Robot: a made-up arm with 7 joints.
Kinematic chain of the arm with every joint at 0, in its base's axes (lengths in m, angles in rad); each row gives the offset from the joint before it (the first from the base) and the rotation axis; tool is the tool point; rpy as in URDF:
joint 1: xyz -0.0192 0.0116 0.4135 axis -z
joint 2: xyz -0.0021 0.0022 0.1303 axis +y
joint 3: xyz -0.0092 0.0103 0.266 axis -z
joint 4: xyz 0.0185 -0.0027 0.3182 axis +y
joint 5: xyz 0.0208 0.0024 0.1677 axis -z
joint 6: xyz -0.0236 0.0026 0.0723 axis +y
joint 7: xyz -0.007 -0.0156 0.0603 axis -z
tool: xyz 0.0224 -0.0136 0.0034 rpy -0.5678 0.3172 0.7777
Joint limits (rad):
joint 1: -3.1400..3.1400
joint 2: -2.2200..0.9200
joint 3: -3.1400..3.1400
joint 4: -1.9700..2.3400
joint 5: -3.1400..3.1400
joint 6: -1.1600..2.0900
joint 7: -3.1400..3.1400
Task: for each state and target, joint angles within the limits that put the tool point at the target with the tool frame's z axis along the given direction. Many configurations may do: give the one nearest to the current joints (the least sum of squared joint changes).
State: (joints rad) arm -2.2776 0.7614 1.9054 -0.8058 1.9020 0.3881 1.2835
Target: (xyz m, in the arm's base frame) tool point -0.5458 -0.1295 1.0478 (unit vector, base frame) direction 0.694 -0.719 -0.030
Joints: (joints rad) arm -2.9105 0.6490 1.8445 -1.1692 2.4008 0.8334 1.6415
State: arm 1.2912 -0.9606 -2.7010 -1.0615 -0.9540 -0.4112 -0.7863
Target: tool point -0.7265 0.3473 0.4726 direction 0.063 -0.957 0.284
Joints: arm 0.6919 -1.7636 -1.8331 -0.8123 -0.2927 -0.9709 -0.6835
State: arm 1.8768 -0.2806 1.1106 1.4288 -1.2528 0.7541 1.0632
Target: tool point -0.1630 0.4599 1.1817 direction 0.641 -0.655 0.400
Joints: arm 1.6404 -0.7938 0.9372 0.6845 -1.2652 1.2087 1.3717
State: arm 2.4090 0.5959 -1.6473 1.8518 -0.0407 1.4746 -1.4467
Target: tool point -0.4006 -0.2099 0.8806 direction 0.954 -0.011 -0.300
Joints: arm 3.1385 0.9200 -1.6373 1.7196 -0.3388 2.0361 -1.2295
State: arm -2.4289 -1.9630 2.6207 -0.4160 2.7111 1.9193 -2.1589
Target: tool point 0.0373 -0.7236 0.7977 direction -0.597 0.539 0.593
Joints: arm -1.7885 -1.3297 2.5553 -0.6072 2.6514 1.8839 -2.1881
